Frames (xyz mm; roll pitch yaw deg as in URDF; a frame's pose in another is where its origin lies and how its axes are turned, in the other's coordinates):
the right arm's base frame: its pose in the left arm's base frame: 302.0 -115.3 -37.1 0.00 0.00 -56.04
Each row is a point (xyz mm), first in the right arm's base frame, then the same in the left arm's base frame.
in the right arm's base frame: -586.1 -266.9 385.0
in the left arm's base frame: -246.8 221.7 347.9
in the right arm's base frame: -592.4 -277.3 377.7
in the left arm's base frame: -258.9 221.1 340.6
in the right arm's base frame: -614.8 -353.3 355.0
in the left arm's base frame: -334.5 197.3 317.9
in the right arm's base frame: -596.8 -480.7 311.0
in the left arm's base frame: -430.1 111.2 273.9
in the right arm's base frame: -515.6 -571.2 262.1
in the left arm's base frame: -459.8 -6.7 225.0
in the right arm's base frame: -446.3 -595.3 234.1
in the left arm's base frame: -441.1 -77.7 197.0
